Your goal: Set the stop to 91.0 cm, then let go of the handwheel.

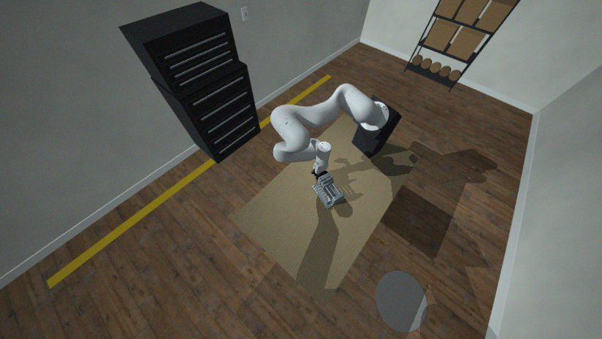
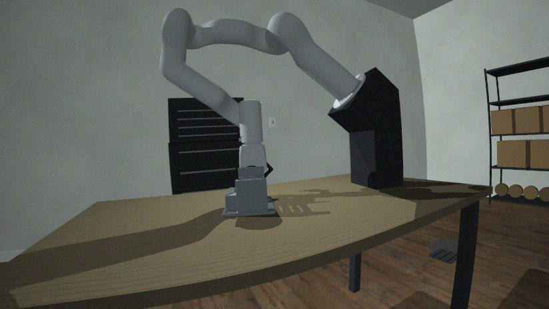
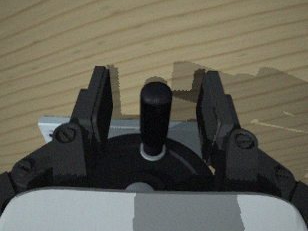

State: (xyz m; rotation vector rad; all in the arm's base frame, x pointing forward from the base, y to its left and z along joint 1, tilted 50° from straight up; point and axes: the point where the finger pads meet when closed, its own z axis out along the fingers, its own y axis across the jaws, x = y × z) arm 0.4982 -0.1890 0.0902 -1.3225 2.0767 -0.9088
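Right now the black crank knob is 1 cm ahead of my hand and 1 cm to the left of it.
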